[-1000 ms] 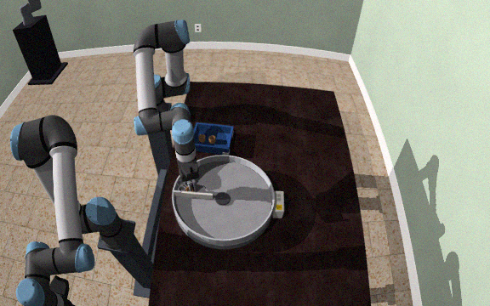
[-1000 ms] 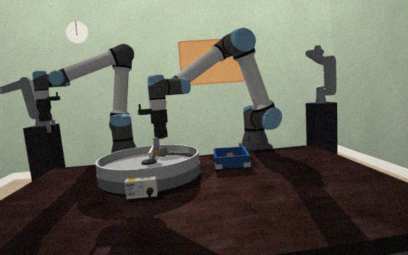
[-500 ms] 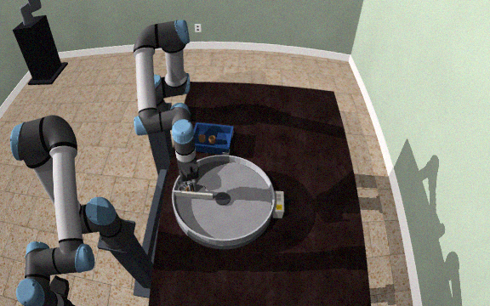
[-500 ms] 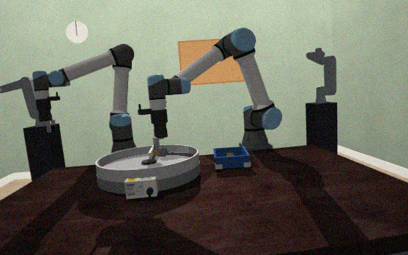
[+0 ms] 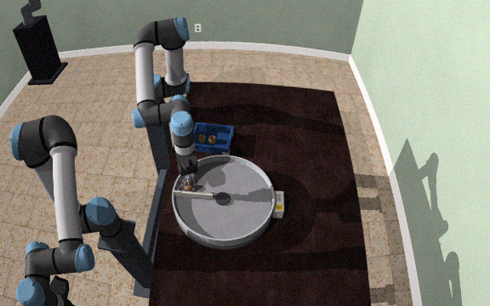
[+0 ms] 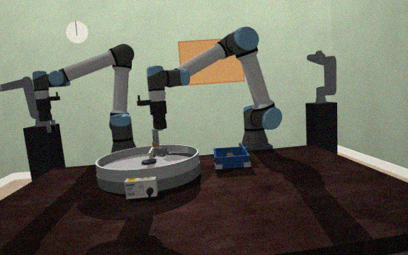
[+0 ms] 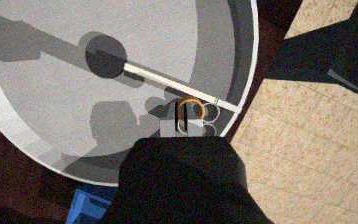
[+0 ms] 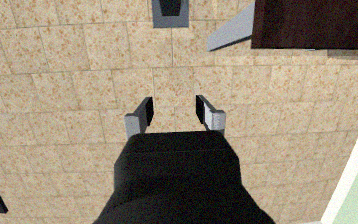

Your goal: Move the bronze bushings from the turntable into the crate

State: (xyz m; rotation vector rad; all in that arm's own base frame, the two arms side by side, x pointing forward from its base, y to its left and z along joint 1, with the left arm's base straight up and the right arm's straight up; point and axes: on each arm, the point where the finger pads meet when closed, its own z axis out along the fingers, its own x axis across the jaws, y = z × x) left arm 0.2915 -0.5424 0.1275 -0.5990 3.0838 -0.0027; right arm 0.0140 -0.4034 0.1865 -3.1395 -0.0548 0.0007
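Right now the blue crate is 30 mm ahead of my left hand, 330 mm to the left of it and 100 mm below it.
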